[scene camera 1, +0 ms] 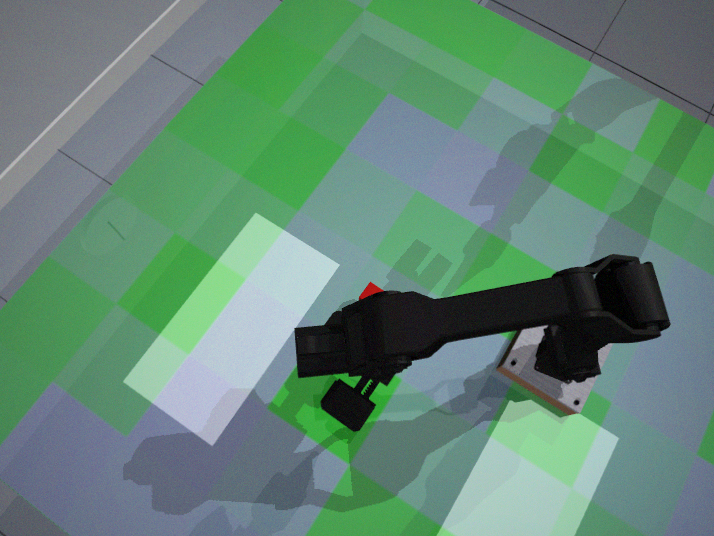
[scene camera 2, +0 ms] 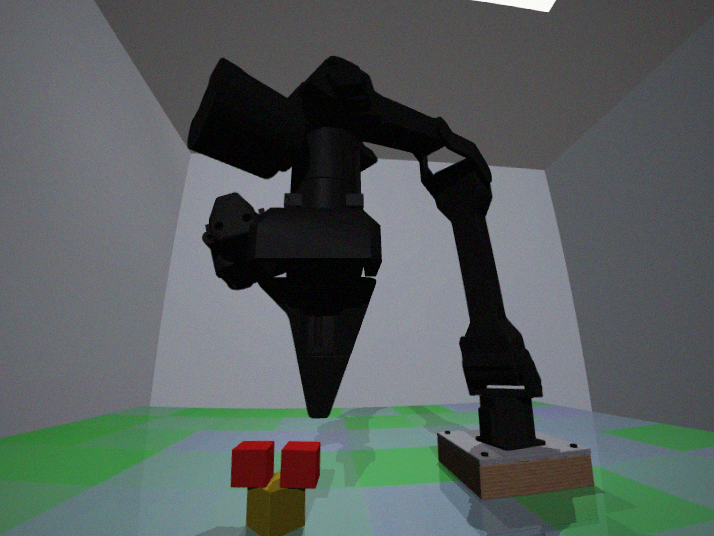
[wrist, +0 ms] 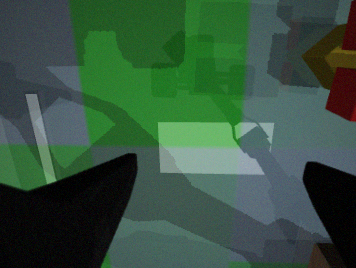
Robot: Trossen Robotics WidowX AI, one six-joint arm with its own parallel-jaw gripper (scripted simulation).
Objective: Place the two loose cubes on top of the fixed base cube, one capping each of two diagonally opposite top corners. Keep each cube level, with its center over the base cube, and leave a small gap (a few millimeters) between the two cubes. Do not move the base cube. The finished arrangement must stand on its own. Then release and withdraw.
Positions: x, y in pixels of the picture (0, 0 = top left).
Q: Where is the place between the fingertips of my gripper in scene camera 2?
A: At 323, 406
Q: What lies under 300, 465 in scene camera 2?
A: A red cube.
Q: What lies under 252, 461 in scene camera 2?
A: A red cube.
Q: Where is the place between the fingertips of my gripper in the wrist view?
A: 219, 166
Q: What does my gripper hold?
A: Nothing.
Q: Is my gripper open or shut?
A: Open.
